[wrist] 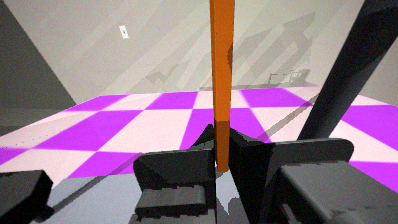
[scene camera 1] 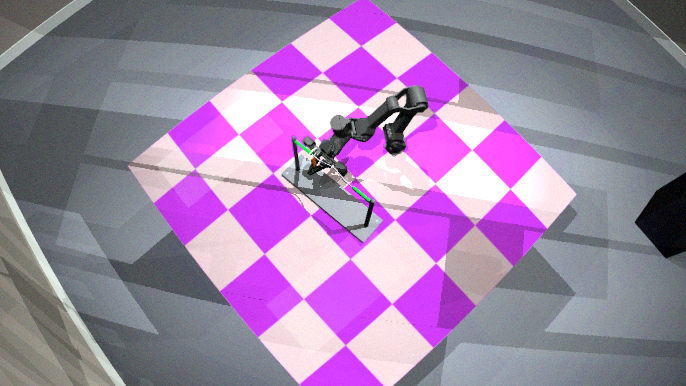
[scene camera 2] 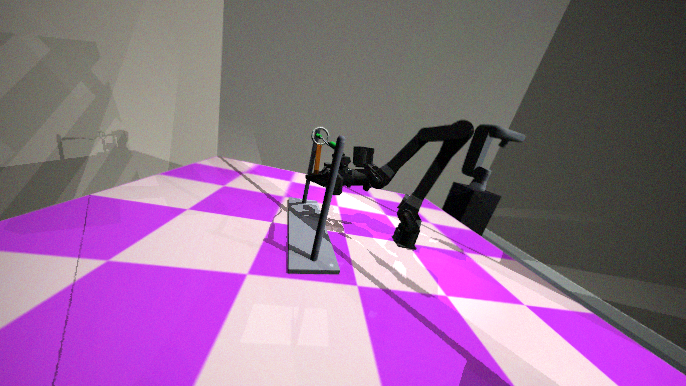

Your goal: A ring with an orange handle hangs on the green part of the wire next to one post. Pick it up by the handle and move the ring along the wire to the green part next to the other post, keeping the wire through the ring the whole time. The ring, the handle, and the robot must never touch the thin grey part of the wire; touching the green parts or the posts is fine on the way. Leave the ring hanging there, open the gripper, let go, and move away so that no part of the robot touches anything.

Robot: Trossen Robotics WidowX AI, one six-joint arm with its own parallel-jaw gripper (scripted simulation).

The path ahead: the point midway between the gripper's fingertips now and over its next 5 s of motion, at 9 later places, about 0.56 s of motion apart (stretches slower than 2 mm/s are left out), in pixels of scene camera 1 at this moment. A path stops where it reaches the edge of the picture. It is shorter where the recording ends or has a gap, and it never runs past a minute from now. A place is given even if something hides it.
The gripper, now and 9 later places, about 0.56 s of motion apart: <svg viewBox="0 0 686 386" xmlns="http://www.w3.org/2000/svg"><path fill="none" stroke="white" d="M308 174L312 176L318 171L322 162L327 163L336 172L344 180L350 186L354 190L354 190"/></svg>
